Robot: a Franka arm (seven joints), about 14 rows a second.
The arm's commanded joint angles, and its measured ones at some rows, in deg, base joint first. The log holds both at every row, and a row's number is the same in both.
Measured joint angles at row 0:
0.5, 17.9, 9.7, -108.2, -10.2, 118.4, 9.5
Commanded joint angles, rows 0 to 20:
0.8, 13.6, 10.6, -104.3, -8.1, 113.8, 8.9
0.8, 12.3, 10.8, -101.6, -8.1, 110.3, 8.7
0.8, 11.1, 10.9, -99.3, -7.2, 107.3, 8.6
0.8, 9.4, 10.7, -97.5, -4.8, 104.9, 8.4
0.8, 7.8, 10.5, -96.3, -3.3, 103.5, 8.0
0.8, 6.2, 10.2, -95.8, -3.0, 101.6, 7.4
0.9, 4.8, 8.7, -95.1, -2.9, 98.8, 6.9
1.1, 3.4, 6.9, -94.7, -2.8, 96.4, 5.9
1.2, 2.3, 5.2, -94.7, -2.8, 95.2, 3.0
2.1, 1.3, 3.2, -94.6, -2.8, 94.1, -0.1
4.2, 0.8, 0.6, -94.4, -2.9, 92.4, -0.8
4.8, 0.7, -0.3, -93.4, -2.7, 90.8, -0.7
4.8, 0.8, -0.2, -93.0, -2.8, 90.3, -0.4
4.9, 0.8, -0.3, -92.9, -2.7, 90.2, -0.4
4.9, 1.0, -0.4, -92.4, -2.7, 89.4, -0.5
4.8, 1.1, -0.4, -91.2, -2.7, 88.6, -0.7
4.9, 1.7, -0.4, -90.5, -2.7, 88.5, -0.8
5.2, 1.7, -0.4, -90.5, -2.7, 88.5, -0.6
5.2, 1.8, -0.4, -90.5, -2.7, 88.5, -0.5
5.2, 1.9, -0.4, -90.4, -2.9, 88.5, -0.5
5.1, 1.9, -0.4, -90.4, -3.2, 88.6, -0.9
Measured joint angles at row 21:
4.5, 1.0, 0.5, -92.4, -3.7, 90.1, 0.0
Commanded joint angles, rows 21 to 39:
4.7, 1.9, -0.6, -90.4, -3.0, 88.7, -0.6
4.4, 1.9, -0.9, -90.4, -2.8, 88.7, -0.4
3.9, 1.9, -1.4, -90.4, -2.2, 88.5, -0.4
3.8, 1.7, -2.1, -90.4, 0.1, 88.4, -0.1
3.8, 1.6, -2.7, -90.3, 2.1, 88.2, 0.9
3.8, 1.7, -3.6, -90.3, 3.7, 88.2, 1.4
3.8, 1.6, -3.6, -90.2, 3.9, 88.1, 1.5
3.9, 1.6, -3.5, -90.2, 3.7, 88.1, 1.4
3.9, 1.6, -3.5, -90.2, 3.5, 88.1, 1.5
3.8, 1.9, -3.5, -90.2, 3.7, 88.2, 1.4
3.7, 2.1, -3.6, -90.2, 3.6, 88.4, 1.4
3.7, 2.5, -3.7, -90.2, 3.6, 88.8, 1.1
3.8, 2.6, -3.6, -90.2, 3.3, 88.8, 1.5
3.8, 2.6, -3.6, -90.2, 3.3, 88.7, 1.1
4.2, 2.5, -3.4, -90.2, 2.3, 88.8, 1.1
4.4, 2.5, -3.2, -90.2, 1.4, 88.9, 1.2
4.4, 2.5, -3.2, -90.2, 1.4, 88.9, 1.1
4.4, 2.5, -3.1, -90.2, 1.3, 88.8, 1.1
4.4, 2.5, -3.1, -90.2, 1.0, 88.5, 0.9
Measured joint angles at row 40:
4.3, 2.0, -3.3, -91.9, 2.1, 89.6, 0.7
